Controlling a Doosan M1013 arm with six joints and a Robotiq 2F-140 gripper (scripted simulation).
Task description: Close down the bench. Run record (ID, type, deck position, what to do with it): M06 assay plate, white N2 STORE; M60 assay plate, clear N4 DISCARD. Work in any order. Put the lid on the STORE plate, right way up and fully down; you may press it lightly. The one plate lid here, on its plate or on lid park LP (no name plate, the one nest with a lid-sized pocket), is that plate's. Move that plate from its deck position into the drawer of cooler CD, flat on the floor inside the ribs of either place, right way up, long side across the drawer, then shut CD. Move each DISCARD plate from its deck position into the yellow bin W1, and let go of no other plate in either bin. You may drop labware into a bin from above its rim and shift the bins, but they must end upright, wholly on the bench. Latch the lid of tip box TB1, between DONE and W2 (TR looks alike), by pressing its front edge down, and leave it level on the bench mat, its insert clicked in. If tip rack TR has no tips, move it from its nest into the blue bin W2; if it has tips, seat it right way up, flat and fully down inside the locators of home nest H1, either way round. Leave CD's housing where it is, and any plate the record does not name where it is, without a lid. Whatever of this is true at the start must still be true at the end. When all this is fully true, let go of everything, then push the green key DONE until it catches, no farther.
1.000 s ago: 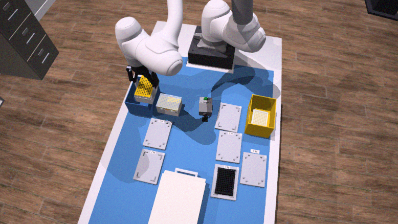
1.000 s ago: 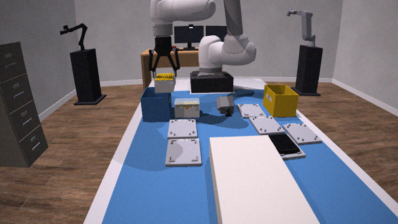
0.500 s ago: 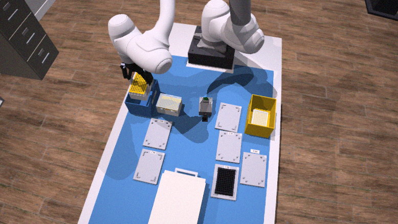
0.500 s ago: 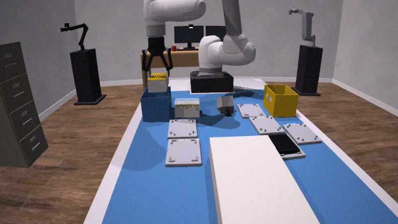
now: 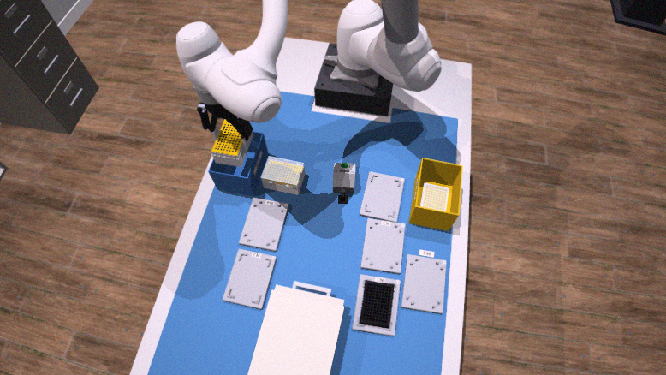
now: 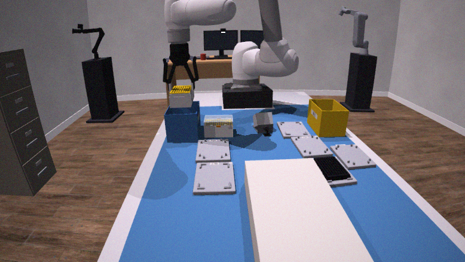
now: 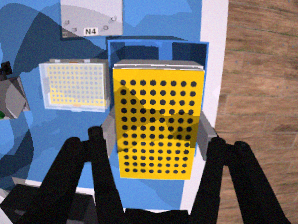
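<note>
The tip rack TR is 10 mm behind my hand, 10 mm to the right of it and 10 mm below it. From my hand the other things lie so: nest N4: 170 mm ahead, 140 mm to the left, 180 mm below; then blue bin W2: 150 mm below; then tip box TB1: 150 mm to the left, 150 mm below.
</note>
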